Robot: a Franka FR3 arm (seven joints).
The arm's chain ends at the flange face. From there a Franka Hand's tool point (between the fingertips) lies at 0.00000 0.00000 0.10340 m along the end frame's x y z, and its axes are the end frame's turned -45 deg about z.
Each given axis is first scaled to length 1.
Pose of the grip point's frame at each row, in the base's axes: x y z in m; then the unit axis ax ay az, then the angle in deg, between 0 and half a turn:
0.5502 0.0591 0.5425 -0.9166 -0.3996 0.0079 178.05
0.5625 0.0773 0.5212 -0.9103 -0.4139 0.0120 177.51
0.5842 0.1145 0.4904 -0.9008 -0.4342 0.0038 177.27
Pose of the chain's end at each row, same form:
0.5531 0.0565 0.6458 -0.9997 -0.0184 0.0138 178.54
0.5666 0.0742 0.6245 -0.9992 -0.0340 0.0194 178.23
0.5870 0.1104 0.5937 -0.9983 -0.0564 0.0126 177.64

